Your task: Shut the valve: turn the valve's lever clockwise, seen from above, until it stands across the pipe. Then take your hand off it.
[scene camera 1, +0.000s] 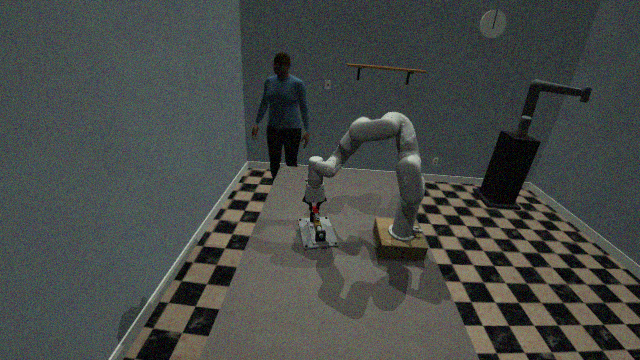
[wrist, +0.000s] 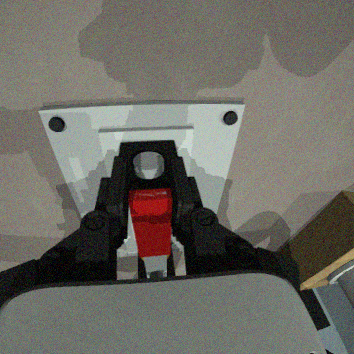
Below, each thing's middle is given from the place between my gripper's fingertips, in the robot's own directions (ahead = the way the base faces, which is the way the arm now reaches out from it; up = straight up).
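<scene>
The pale base plate [wrist: 72, 129] is 6 cm below my hand, and it is also 9 cm to the left of it and 3 cm behind it. The red valve lever [wrist: 150, 209] is 2 cm above my hand instead, 5 cm to the left and 1 cm behind.
</scene>
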